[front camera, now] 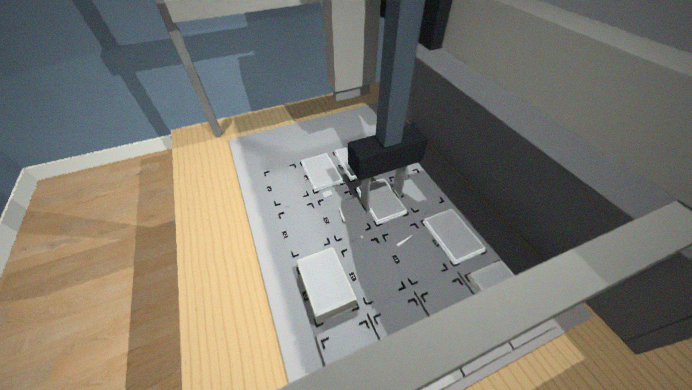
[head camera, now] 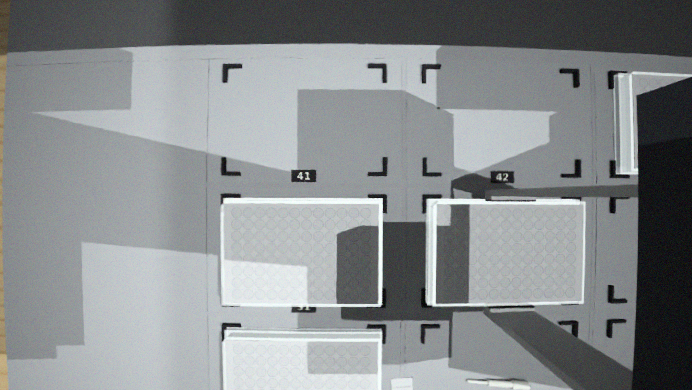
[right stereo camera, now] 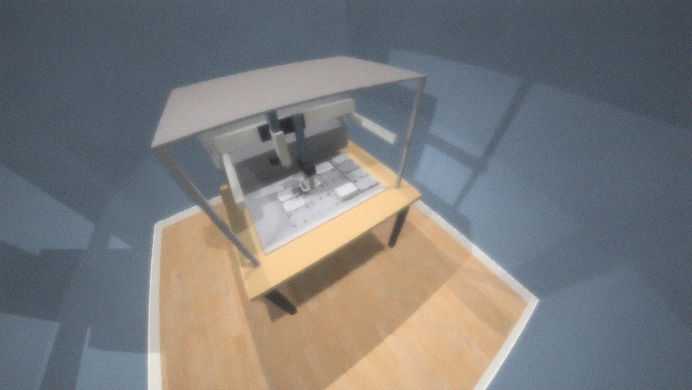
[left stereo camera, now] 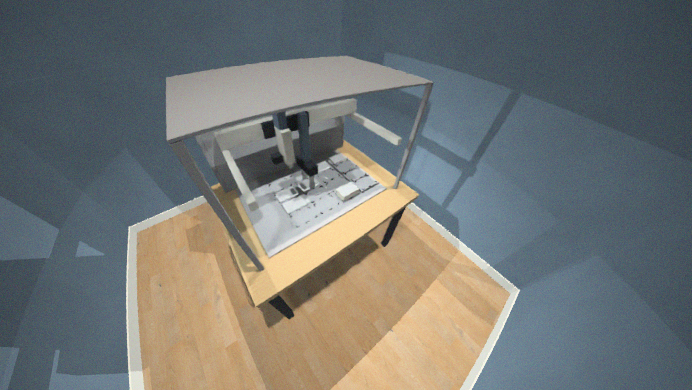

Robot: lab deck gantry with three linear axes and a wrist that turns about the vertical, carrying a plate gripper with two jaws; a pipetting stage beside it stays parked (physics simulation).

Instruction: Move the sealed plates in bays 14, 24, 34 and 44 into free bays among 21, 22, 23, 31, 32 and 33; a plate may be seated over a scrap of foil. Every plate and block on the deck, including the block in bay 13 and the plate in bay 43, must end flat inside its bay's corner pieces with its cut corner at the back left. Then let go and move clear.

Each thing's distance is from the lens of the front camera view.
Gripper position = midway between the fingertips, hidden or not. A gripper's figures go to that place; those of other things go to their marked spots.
my gripper [front camera: 380,199]: 0.77 m
thick block [front camera: 329,292]: 0.60 m
